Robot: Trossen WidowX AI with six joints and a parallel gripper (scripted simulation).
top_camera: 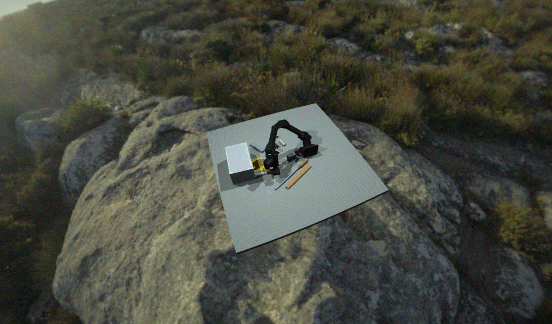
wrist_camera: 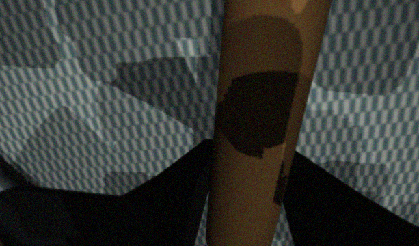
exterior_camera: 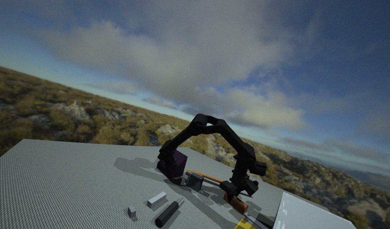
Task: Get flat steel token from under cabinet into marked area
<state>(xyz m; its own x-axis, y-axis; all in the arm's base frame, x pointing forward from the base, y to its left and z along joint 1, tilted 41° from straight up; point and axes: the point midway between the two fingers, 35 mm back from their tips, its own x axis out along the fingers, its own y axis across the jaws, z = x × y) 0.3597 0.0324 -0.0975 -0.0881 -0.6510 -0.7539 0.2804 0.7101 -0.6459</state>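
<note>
Now: the grey block 180 mm behind my gripper tip, 60 mm to the right of it and 20 mm above it. The rest, counted from my gripper tip: grey bar 200 mm behind, 280 mm to the right; small grey cube 190 mm behind, 380 mm to the right; wooden stick 160 mm behind, 130 mm to the left.
</note>
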